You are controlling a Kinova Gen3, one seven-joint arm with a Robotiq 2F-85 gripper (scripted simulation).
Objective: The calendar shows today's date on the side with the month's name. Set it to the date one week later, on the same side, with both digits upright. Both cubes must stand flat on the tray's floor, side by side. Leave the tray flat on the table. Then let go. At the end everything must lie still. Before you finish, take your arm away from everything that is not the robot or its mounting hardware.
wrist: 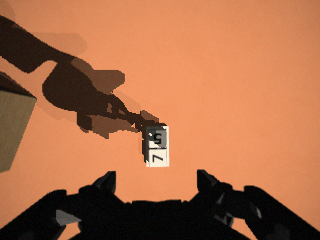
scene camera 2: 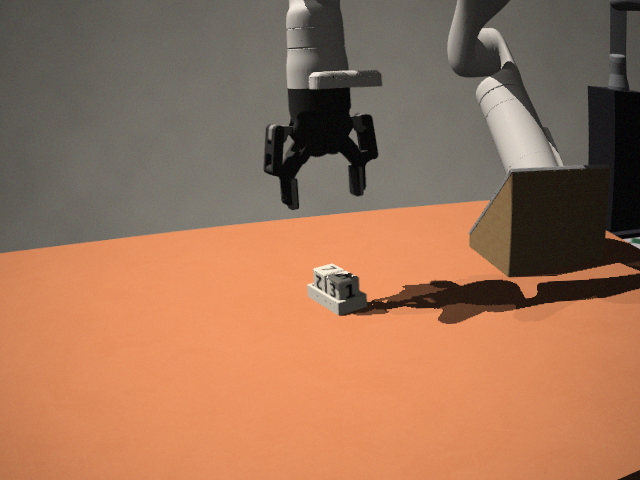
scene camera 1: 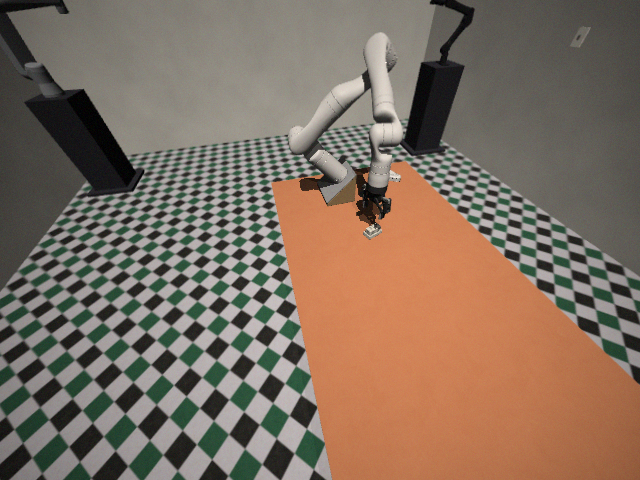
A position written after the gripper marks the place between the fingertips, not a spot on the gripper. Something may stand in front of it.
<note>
In view: the gripper (scene camera 2: pixel 325 201).
The gripper shows as well in the wrist view (wrist: pixel 156 179).
</note>
